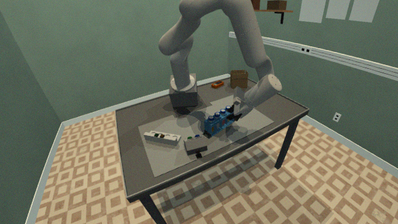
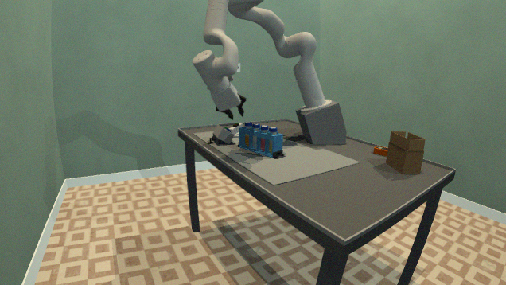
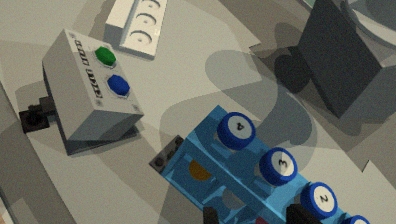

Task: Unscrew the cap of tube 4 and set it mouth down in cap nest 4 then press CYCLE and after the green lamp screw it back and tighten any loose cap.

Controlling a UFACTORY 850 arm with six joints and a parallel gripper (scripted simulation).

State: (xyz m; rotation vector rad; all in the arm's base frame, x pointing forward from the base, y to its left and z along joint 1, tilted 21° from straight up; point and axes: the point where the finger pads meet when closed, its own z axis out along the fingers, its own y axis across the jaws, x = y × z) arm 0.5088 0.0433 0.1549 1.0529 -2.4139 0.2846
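The blue cap marked 4 is 110 mm behind my hand, 70 mm below it and 60 mm to the right of it. From my hand the other things lie so: blue key (180 mm to the right, 110 mm below, 70 mm behind); then green key (220 mm to the right, 110 mm below, 80 mm behind); then grey key housing (200 mm to the right, 130 mm below, 60 mm behind).
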